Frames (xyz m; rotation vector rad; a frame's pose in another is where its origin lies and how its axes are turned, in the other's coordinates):
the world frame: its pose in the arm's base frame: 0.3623 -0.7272 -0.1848 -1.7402 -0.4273 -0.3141
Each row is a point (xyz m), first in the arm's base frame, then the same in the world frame.
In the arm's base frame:
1: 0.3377 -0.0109 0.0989
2: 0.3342 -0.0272 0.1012
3: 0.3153 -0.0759 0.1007
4: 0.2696 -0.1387 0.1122
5: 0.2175 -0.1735 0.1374
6: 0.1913 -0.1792 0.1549
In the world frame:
1: 0.1816 -0.3866 0.6417
2: 0.1776 -0.3873 0.6253
3: 0.1550 -0.3867 0.5782
4: 0.1121 -0.4061 0.5154
5: 0.0725 -0.4453 0.4773
6: 0.0560 -0.4714 0.4686

